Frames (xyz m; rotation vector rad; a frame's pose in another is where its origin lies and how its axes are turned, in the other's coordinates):
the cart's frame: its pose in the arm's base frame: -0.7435 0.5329 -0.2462 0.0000 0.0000 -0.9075
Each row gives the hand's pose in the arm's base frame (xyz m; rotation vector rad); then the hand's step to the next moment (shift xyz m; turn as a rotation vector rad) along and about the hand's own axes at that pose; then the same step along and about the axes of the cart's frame.
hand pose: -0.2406 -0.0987 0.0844 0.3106 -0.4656 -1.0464
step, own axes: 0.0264 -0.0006 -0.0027 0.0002 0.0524 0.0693
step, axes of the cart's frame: 0.0259 -0.0051 0.0032 -0.0152 0.0174 0.0838
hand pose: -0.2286 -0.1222 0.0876 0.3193 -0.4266 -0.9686
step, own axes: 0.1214 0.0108 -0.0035 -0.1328 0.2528 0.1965
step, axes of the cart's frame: 0.1189 -0.0046 0.0267 -0.1697 0.1600 0.2564
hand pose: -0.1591 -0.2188 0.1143 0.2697 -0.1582 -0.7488
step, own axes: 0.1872 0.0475 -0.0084 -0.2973 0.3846 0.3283
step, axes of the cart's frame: 0.1778 0.0745 0.0147 -0.3524 0.2207 0.4138
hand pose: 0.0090 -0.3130 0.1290 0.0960 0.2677 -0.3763
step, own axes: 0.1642 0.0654 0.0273 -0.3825 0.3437 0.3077
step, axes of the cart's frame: 0.1103 0.1399 -0.0162 -0.4078 0.1414 0.4157
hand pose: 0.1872 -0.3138 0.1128 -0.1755 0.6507 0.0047
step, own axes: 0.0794 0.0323 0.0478 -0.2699 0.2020 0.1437
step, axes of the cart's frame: 0.0274 0.0929 -0.0157 -0.2726 0.0349 0.2425
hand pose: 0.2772 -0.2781 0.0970 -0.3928 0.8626 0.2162
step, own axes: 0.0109 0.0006 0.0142 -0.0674 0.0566 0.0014
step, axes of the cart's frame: 0.0048 0.0172 -0.0003 -0.0771 -0.0173 0.0388
